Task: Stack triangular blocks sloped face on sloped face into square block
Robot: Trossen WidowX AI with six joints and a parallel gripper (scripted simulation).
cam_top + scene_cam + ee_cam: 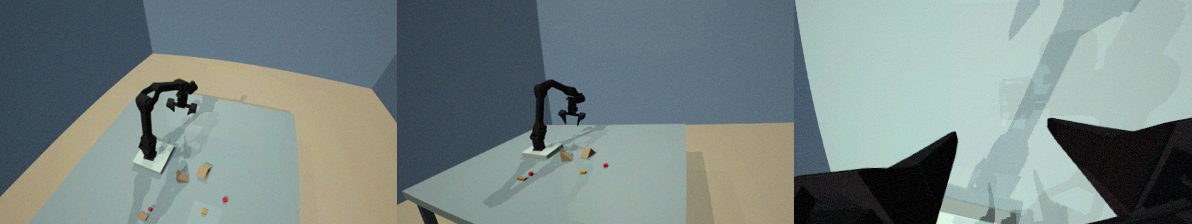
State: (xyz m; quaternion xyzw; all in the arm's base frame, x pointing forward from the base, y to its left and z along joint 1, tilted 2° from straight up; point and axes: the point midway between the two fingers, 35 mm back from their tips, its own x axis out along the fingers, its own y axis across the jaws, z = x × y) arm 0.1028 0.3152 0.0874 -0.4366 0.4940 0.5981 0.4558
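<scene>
Now: gripper tip 230 mm short of the triangular block, 330 mm to the left of it and 70 mm above it. Also, from my gripper tip: orange cube: 270 mm ahead, 550 mm to the right, 80 mm below; flat tan piece: 10 mm behind, 640 mm to the right, 90 mm below.
</scene>
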